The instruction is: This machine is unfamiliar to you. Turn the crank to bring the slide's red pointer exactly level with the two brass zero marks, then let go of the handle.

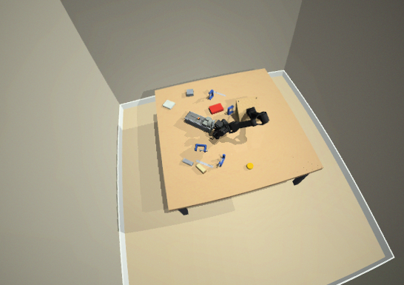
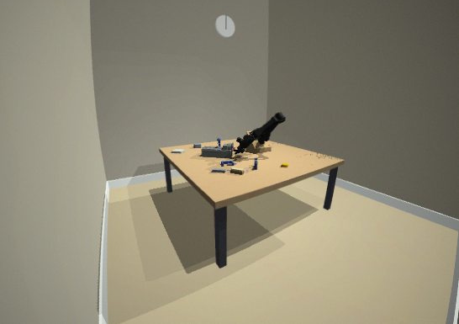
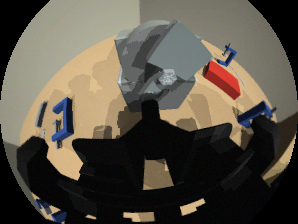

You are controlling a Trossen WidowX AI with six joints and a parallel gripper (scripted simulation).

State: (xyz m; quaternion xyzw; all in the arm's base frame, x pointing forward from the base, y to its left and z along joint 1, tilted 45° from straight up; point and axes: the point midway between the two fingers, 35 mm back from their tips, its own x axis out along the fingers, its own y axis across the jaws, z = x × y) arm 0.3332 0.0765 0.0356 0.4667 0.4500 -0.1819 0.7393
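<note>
The dark crank handle is 1 cm behind my gripper tip, 1 cm to the left of it and 3 cm above it. Round my gripper tip: red pointer (11 cm ahead, 13 cm to the right, 5 cm above); tan block (19 cm ahead, 31 cm to the left, 2 cm below); yellow disc (19 cm behind, 40 cm to the left, 3 cm below).
</note>
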